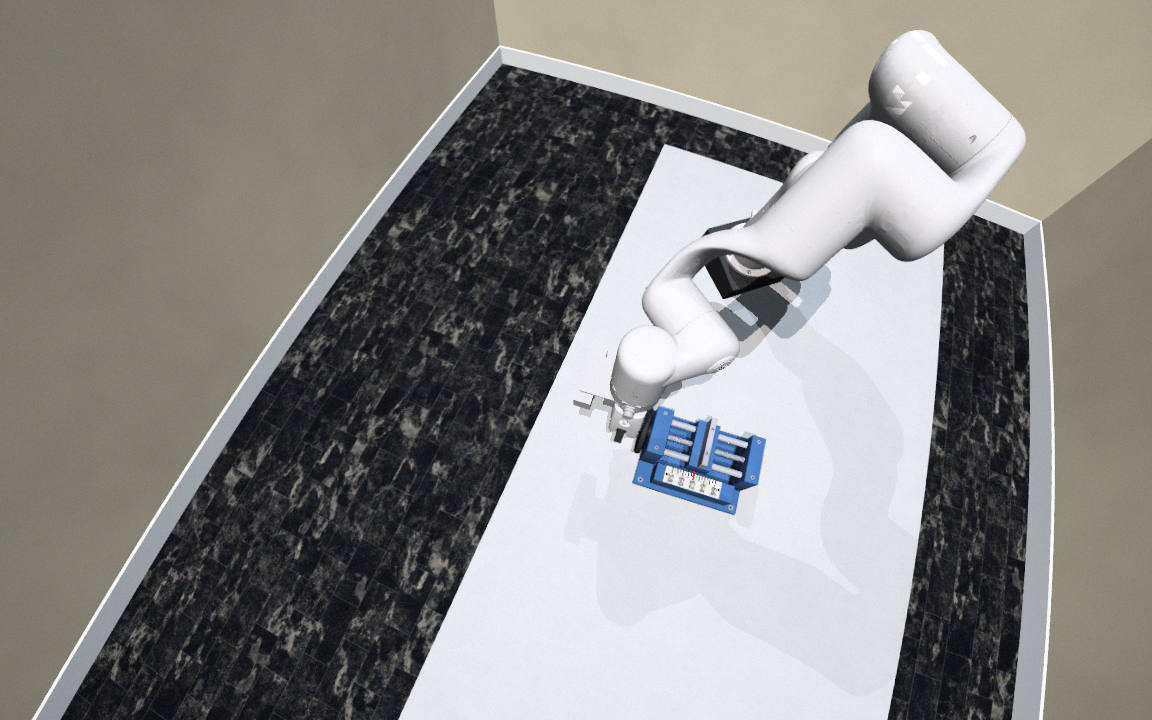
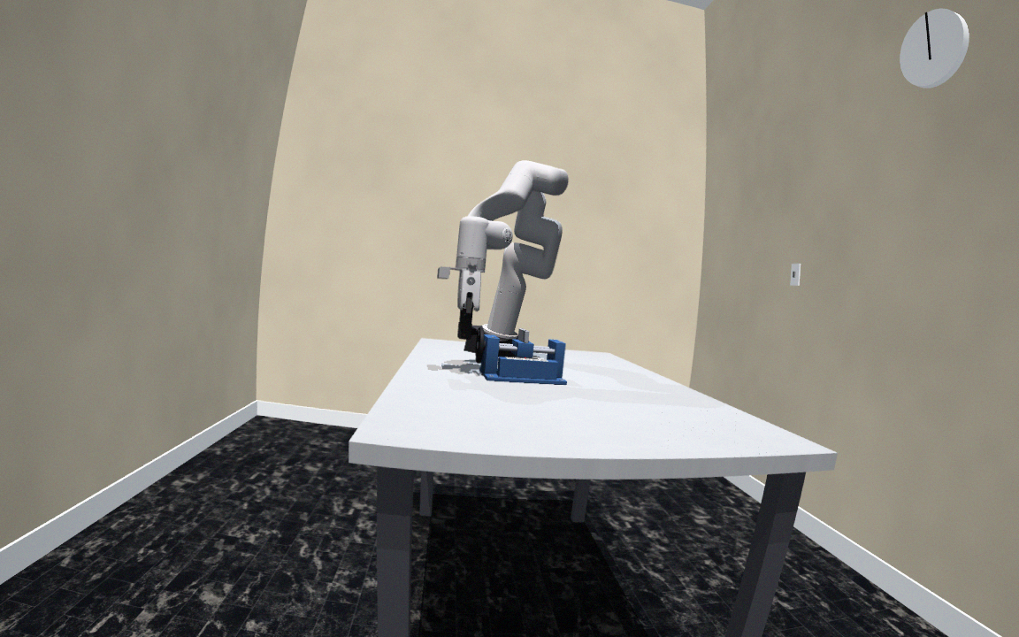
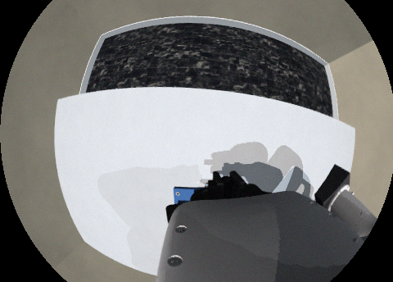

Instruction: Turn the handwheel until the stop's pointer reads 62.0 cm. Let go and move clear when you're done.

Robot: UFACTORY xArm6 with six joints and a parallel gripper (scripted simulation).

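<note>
The stop is 150 mm to the left of my hand, 30 mm ahead of it and 20 mm below it. Round my hand: handwheel (20 mm to the left, 10 mm below).
</note>
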